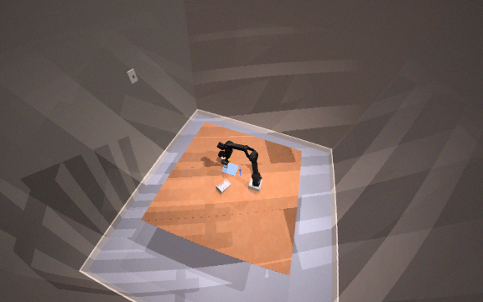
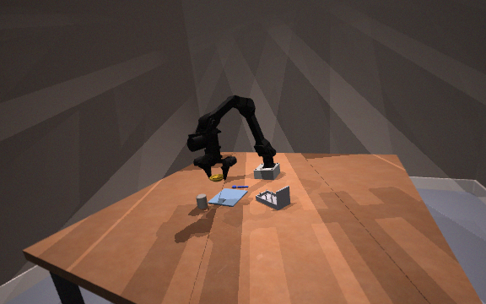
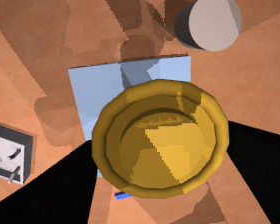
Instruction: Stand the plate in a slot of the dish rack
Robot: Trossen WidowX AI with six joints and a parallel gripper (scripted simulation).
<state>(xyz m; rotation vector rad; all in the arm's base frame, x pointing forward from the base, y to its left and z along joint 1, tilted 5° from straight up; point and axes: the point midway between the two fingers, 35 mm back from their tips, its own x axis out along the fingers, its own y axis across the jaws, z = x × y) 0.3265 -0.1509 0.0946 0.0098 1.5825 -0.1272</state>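
Now: the dish rack 2 cm behind my gripper tip, 23 cm to the left of it and 8 cm below it. Also, from my gripper tip: yellow plate: 1 cm above; white cup: 5 cm ahead, 6 cm to the right, 8 cm below; light blue mat: 4 cm behind, 2 cm to the left, 10 cm below.
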